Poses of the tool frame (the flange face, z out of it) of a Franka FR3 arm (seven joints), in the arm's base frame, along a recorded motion.
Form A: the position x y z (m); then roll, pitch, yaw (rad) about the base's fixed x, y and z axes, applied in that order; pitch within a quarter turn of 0, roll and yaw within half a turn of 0.
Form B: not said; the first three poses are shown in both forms.
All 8 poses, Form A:
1: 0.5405 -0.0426 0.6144 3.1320 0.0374 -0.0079
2: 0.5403 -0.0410 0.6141 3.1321 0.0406 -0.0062
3: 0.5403 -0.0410 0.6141 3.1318 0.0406 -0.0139
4: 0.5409 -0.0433 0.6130 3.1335 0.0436 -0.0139
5: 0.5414 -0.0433 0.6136 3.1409 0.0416 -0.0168
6: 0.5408 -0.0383 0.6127 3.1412 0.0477 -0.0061
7: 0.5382 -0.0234 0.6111 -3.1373 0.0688 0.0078
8: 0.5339 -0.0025 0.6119 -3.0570 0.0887 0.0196
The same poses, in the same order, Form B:
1: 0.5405 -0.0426 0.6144 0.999 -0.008 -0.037 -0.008 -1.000 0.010
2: 0.5403 -0.0410 0.6141 0.999 -0.006 -0.041 -0.006 -1.000 0.009
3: 0.5403 -0.0410 0.6141 0.999 -0.014 -0.041 -0.014 -1.000 0.010
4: 0.5409 -0.0433 0.6130 0.999 -0.014 -0.044 -0.014 -1.000 0.008
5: 0.5414 -0.0433 0.6136 0.999 -0.017 -0.042 -0.017 -1.000 0.001
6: 0.5408 -0.0383 0.6127 0.999 -0.006 -0.048 -0.006 -1.000 0.000
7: 0.5382 -0.0234 0.6111 0.998 0.008 -0.069 0.008 -1.000 -0.004
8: 0.5339 -0.0025 0.6119 0.996 0.020 -0.089 0.012 -0.996 -0.084
